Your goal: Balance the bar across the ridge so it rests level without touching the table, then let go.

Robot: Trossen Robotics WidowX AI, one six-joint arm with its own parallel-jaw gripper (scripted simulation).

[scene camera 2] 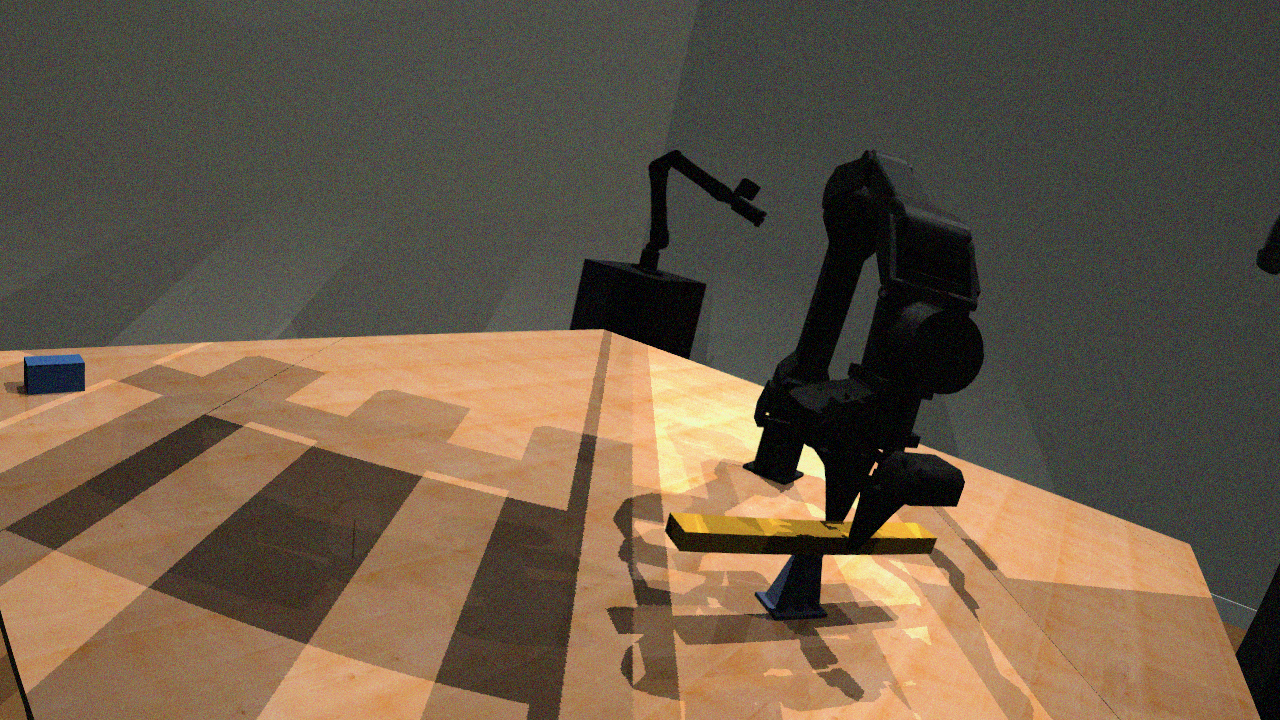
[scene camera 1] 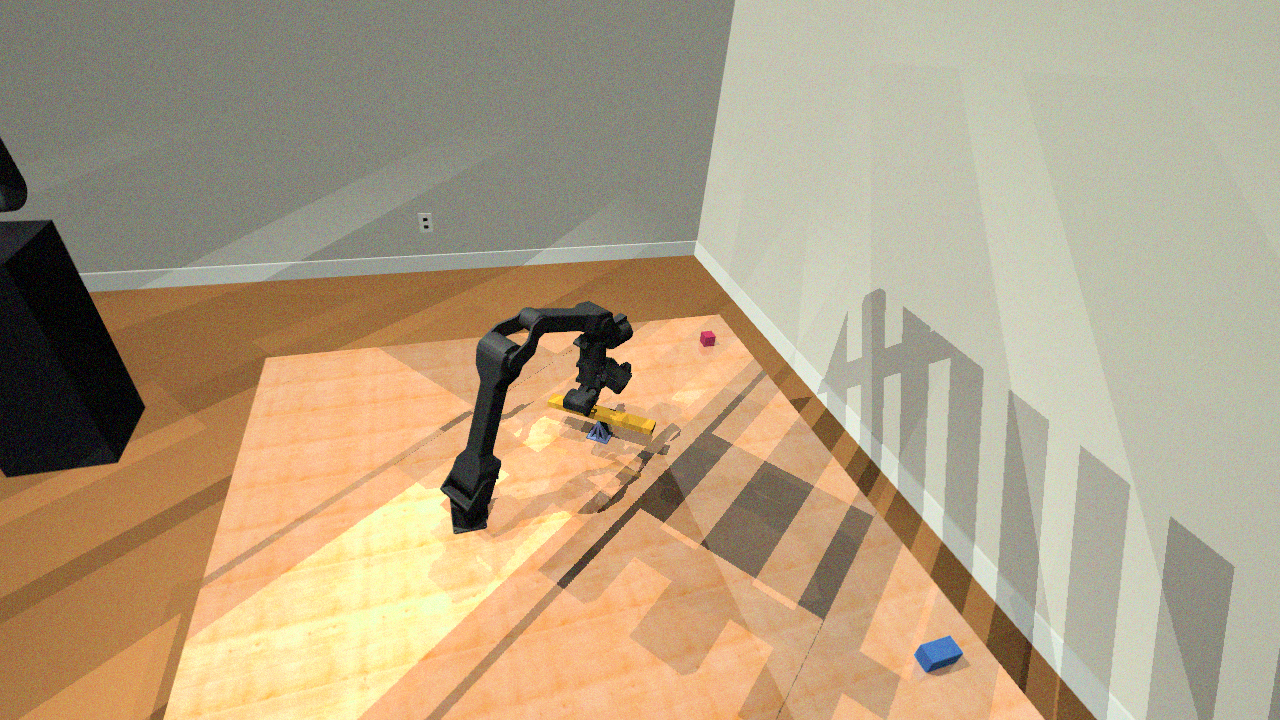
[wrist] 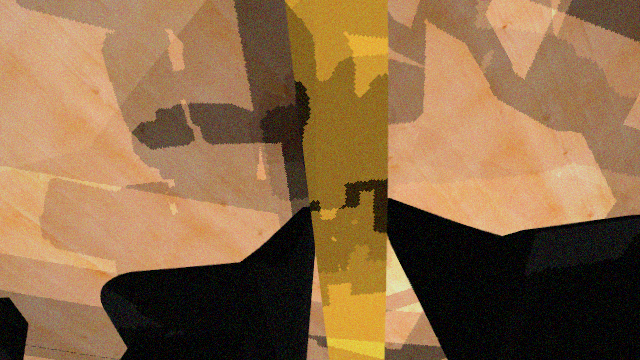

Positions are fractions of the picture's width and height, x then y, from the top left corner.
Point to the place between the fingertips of the gripper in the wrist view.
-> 0.54, 0.59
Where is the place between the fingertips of the gripper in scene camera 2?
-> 0.66, 0.75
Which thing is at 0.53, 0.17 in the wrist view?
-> A yellow bar.
